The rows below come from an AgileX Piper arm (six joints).
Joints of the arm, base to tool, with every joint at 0 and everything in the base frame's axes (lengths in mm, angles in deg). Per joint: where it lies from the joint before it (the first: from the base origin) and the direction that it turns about. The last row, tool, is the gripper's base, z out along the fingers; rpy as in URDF.
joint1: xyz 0 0 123 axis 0 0 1
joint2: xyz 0 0 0 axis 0 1 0
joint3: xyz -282.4 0 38.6 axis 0 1 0
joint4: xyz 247.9 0 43.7 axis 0.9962 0 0.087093
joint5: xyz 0 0 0 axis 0 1 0
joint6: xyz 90.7 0 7.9 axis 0.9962 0 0.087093
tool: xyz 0 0 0 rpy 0 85.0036 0
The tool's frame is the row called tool.
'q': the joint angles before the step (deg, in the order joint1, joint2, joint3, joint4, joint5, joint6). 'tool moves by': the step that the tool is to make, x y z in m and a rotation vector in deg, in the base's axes. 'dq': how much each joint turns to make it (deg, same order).
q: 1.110 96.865 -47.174 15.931 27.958 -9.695
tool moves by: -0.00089 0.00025 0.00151 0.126 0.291 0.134
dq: 0.001 -0.302 -0.066 0.000 0.683 0.001
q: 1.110 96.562 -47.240 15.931 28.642 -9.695
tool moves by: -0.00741 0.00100 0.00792 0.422 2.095 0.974
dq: 0.001 -1.909 0.001 -0.489 4.123 0.182
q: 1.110 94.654 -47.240 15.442 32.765 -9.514
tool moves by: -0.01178 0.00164 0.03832 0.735 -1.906 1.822
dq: 0.000 -7.111 -1.545 -0.525 6.988 -0.062
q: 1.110 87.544 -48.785 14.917 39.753 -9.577
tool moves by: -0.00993 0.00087 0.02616 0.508 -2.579 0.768
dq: 0.000 -5.014 -0.933 0.000 3.475 0.000
